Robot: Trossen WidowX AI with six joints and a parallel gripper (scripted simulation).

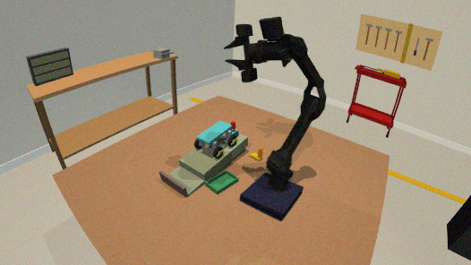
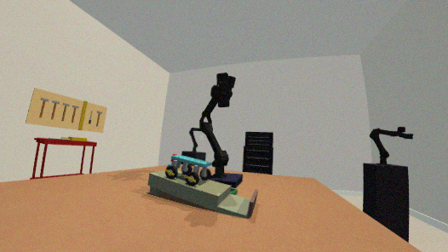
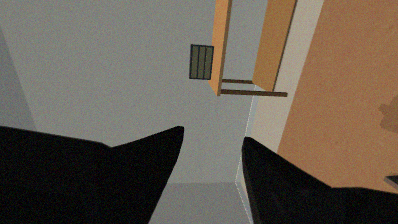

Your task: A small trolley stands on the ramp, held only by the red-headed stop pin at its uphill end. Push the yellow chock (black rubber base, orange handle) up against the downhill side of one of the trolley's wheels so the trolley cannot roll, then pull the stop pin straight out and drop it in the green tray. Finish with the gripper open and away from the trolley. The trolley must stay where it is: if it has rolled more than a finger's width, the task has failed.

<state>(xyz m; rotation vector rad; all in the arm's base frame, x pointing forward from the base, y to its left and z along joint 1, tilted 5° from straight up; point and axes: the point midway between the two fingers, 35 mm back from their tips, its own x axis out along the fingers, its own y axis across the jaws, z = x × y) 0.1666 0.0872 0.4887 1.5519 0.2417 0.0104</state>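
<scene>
Right now my gripper tip is 20 mm past the yellow chock, 200 mm to the left of it and 480 mm above it. Round my gripper tip: ramp 100 mm ahead, 50 mm to the right, 460 mm below; red-headed stop pin 90 mm ahead, 160 mm to the right, 380 mm below; trolley 100 mm ahead, 60 mm to the right, 400 mm below.
</scene>
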